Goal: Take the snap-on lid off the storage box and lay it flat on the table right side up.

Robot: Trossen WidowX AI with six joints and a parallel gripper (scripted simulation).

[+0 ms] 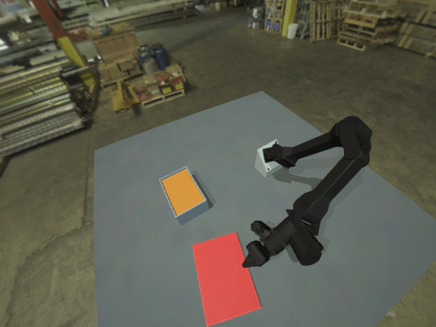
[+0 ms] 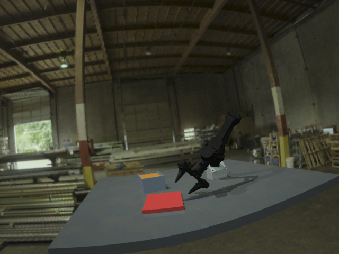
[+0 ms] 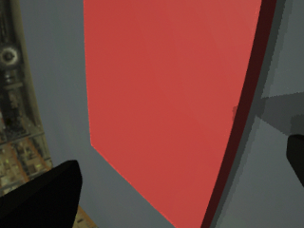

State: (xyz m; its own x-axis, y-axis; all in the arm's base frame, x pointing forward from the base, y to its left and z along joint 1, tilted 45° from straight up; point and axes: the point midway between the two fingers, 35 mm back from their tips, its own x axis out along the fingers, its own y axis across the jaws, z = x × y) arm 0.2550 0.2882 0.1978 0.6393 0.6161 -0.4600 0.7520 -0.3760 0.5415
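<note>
My gripper tip is now 90 mm short of the red lid, 50 mm above it and 10 mm to the left of it. Round my gripper tip: storage box 350 mm to the right, 140 mm ahead, 20 mm below.
</note>
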